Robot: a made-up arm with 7 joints.
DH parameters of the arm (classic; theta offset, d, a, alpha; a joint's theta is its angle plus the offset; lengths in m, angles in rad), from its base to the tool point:
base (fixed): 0 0.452 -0.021 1.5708
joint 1: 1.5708 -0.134 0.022 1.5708
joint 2: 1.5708 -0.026 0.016 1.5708
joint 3: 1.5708 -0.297 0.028 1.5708
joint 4: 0 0.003 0.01 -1.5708
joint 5: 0 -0.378 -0.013 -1.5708
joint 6: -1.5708 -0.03 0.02 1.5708
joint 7: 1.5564 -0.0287 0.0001 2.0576
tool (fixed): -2.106 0.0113 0 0
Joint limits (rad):
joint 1: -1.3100..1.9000
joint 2: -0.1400..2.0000
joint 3: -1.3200..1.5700
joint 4: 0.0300..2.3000
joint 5: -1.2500..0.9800
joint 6: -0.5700..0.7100
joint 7: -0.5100..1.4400
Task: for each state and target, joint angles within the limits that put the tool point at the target. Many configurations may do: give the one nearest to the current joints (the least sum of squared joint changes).
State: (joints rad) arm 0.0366 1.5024 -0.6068 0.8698 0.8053 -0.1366 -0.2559
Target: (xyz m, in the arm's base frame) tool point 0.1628 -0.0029 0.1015
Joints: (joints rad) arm 0.0307 0.6082 -0.9677 1.6265 0.7930 -0.0996 -0.2787
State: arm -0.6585 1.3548 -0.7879 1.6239 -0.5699 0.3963 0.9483
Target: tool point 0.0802 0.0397 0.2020
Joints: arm -0.3813 0.9594 -0.6716 2.2465 -0.5060 0.4402 0.9566
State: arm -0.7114 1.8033 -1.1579 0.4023 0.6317 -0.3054 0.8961
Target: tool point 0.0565 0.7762 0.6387
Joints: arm -0.4451 2.0000 -1.3200 0.0451 0.5657 0.3090 1.0092
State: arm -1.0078 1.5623 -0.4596 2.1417 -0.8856 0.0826 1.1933
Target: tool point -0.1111 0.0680 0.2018
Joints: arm -1.0533 1.0734 -0.6983 2.3000 -0.8262 0.1536 1.2031
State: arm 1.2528 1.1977 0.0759 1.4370 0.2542 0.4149 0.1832
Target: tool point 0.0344 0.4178 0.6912
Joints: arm 1.1122 0.7354 0.8109 1.8200 0.3428 0.2503 0.1936
